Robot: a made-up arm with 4 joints. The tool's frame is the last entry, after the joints.
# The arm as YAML. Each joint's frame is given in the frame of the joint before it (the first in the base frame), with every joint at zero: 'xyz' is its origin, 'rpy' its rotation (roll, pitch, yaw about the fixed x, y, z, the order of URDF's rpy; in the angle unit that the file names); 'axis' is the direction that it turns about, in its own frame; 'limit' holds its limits. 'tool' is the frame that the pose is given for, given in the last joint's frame.
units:
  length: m
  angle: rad
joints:
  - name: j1
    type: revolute
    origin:
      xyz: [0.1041, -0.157, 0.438]
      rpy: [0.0, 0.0, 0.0]
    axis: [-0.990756, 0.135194, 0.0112]
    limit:
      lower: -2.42
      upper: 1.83
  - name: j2
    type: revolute
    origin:
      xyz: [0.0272, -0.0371, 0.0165]
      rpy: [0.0, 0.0, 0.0]
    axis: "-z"
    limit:
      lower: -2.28
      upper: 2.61
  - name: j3
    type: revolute
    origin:
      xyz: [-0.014, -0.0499, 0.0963]
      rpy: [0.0, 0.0, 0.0]
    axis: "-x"
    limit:
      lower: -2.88
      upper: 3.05
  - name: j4
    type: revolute
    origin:
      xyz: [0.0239, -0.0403, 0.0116]
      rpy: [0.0, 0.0, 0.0]
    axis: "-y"
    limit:
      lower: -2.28
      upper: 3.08
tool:
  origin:
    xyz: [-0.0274, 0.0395, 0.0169]
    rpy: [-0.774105, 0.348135, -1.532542]
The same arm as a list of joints. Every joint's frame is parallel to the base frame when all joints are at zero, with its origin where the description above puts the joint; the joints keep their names.
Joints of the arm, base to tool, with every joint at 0 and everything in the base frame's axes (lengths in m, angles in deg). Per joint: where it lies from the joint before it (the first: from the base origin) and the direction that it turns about. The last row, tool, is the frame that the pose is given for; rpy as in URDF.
j1: axis -0.990756 0.135194 0.0112 offset 0.1041 -0.157 0.438
j2: axis 0 0 -1 offset 0.0272 -0.0371 0.0165
j3: axis -1 0 0 offset -0.014 -0.0499 0.0963
j4: axis 0 -1 0 offset 0.0239 -0.0403 0.0116
tool: offset -0.0274 0.0395 0.0169 rpy -44.35 19.95 -87.81
Joint limits (deg, base to tool): -138.66..104.85 -130.63..149.54 -165.01..174.75 -130.63..176.47

